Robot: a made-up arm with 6 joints.
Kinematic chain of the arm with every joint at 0, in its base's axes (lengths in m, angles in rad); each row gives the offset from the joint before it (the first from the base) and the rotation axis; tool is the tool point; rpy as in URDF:
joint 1: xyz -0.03 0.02 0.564 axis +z
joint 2: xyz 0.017 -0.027 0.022 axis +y
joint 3: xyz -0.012 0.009 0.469 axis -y
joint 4: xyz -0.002 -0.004 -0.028 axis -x
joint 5: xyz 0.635 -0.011 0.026 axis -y
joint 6: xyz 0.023 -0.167 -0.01 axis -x
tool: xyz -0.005 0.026 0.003 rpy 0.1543 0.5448 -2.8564
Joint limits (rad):
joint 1: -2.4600..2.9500
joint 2: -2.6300..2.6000
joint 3: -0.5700..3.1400
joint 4: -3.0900..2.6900
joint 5: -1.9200..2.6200
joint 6: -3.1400..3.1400
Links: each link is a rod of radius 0.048 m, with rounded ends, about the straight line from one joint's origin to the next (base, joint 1, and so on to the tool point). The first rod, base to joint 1, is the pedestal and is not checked.
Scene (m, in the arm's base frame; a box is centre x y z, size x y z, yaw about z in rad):
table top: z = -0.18
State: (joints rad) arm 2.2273 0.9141 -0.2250 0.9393 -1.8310 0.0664
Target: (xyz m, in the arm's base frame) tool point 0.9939 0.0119 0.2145
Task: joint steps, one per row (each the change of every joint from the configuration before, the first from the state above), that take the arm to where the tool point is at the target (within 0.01 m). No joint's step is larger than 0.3 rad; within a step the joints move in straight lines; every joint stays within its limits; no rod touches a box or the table.
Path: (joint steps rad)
1: -0.2652 0.0906 0.1416 -0.0098 0.0230 -0.0367
2: -0.2653 0.0907 0.1415 -0.0098 0.0230 -0.0366
3: -0.2652 0.0906 0.1416 -0.0099 0.0230 -0.0367
4: -0.2652 0.0906 0.1416 -0.0098 0.0230 -0.0366
5: -0.2653 0.0906 0.1416 -0.0098 0.0229 -0.0367
6: -0.2652 0.0907 0.1415 -0.0098 0.0230 -0.0366
7: -0.2653 0.0906 0.1416 -0.0099 0.0230 -0.0367
8: -0.2652 0.0906 0.1416 -0.0098 0.0230 -0.0366

